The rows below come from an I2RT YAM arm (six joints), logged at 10 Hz.
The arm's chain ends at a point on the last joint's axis. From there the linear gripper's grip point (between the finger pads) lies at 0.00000 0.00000 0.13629 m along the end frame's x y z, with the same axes.
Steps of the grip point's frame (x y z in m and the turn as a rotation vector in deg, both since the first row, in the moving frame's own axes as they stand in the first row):
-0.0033, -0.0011, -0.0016, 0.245, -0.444, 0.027
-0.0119, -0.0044, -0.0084, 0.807, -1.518, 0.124
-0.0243, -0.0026, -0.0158, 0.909, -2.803, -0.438
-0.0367, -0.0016, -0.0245, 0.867, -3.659, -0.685
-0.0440, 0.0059, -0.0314, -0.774, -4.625, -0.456
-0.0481, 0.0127, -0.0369, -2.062, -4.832, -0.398
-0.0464, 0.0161, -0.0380, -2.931, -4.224, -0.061
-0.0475, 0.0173, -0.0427, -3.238, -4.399, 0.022
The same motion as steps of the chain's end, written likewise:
-0.0022, -0.0005, -0.0016, 0.245, -0.444, 0.027
-0.0083, -0.0025, -0.0083, 0.807, -1.518, 0.124
-0.0176, -0.0005, -0.0156, 0.909, -2.803, -0.438
-0.0280, 0.0004, -0.0242, 0.867, -3.659, -0.685
-0.0330, 0.0040, -0.0309, -0.774, -4.625, -0.456
-0.0366, 0.0078, -0.0363, -2.062, -4.832, -0.398
-0.0364, 0.0091, -0.0375, -2.931, -4.224, -0.061
-0.0371, 0.0096, -0.0421, -3.238, -4.399, 0.022

